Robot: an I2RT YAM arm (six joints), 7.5 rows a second.
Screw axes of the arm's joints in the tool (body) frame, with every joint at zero. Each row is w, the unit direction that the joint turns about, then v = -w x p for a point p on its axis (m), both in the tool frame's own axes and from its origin. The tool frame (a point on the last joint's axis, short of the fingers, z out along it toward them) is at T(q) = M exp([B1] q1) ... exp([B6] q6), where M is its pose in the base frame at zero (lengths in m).
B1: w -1 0 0 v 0 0.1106 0
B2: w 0 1 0 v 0.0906 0 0.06
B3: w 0 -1 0 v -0.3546 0 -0.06
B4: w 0 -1 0 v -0.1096 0 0
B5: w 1 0 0 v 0 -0.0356 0
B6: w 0 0 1 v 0 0 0
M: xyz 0.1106 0 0.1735 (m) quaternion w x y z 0.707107 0 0.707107 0
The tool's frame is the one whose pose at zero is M.
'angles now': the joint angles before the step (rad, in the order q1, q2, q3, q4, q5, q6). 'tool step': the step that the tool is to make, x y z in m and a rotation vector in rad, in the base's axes. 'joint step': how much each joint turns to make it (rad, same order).
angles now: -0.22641, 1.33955, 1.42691, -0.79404, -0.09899, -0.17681
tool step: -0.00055, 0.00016, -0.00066, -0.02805, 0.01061, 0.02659
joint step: 0.00002, 0.00001, 0.00002, -0.00803, -0.00075, -0.04005
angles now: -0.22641, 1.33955, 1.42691, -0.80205, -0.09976, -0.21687
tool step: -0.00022, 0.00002, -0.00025, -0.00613, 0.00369, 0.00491
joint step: -0.00001, 0.00000, 0.00002, -0.00307, 0.00075, -0.00840
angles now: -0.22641, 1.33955, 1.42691, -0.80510, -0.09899, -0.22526
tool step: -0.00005, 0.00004, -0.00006, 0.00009, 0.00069, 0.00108
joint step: 0.00000, 0.00000, 0.00001, -0.00077, -0.00077, -0.00076
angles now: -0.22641, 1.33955, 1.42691, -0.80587, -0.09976, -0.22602
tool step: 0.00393, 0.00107, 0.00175, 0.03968, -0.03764, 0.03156
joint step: 0.00000, 0.00495, -0.00001, 0.03472, -0.05455, 0.01563
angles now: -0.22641, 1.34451, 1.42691, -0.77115, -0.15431, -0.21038
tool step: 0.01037, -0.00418, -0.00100, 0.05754, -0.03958, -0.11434
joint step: 0.00002, 0.02402, -0.00002, 0.06562, 0.04961, 0.12284
